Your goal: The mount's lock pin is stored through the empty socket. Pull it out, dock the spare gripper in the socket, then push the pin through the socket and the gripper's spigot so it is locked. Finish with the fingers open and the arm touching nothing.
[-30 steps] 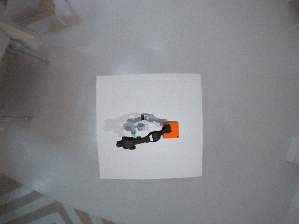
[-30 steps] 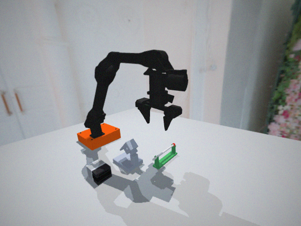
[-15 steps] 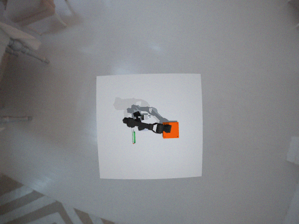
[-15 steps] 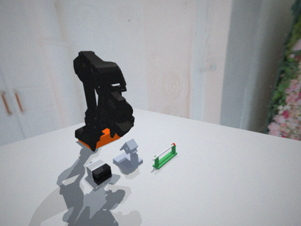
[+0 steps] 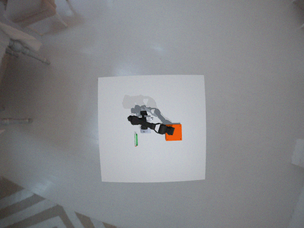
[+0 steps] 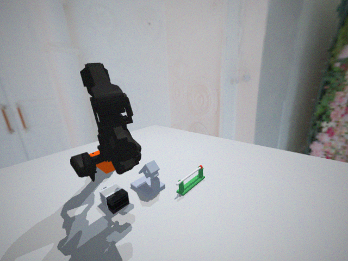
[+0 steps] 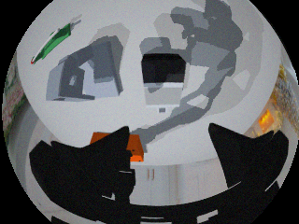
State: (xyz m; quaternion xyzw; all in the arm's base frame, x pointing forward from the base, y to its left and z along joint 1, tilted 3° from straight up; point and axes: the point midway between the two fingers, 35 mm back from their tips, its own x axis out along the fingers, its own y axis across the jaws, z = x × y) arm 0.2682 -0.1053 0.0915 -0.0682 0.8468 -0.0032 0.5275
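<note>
Right now my gripper tip is 1 cm past the spare gripper and 9 cm above it. Round my gripper tip: grey mount: 4 cm ahead, 13 cm to the left, 5 cm below; green cradle: 13 cm ahead, 25 cm to the left, 8 cm below.
</note>
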